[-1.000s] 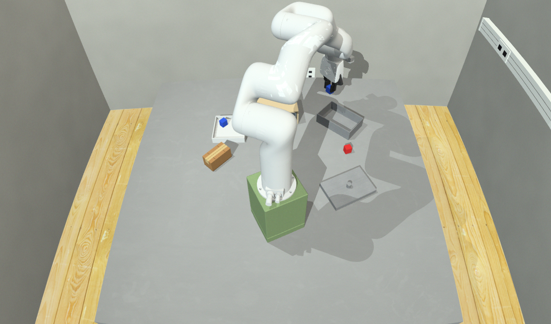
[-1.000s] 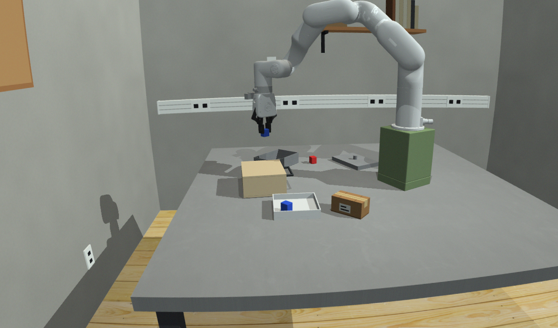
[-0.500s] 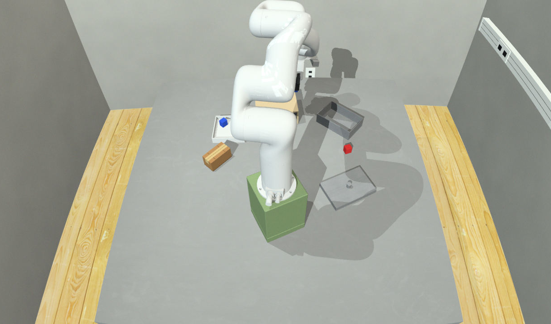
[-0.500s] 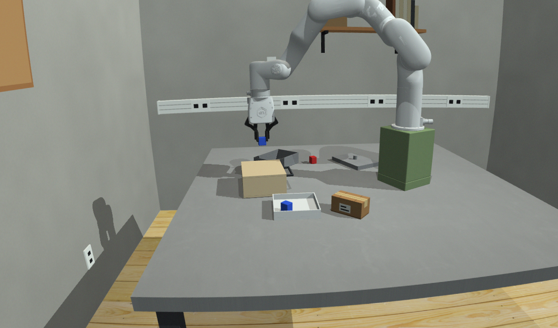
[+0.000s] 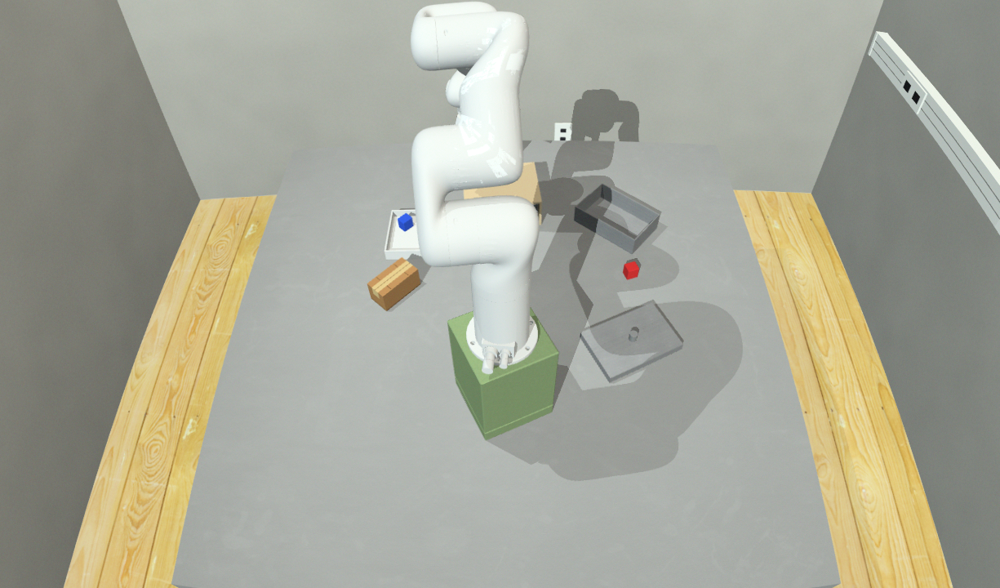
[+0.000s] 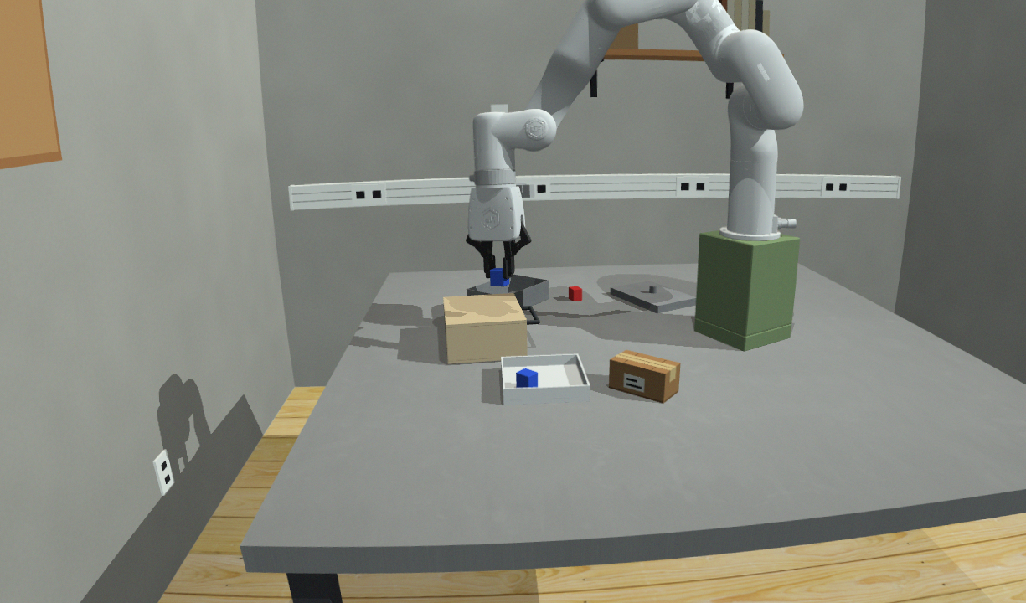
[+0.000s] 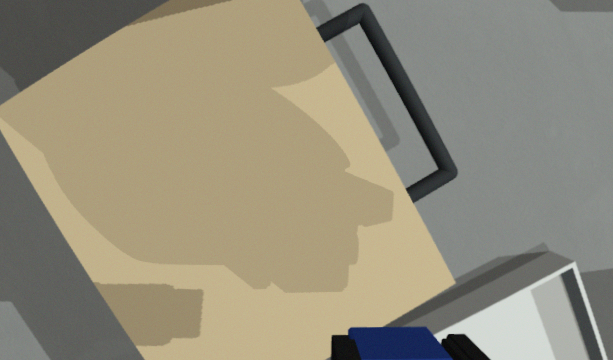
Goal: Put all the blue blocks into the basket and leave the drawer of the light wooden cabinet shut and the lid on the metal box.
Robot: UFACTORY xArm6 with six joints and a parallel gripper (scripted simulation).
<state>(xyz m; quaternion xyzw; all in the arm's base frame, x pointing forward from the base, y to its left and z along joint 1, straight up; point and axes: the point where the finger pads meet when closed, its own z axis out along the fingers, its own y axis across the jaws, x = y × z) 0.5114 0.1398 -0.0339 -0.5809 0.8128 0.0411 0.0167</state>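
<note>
The white basket lies 9 cm behind my hand, 13 cm to the left of it and 17 cm below it. From my hand the other things lie so: light wooden cabinet 4 cm ahead, 6 cm to the right, 14 cm below; brown cardboard box 26 cm behind, 15 cm to the left, 15 cm below; dark metal box 2 cm ahead, 36 cm to the right, 16 cm below.
</note>
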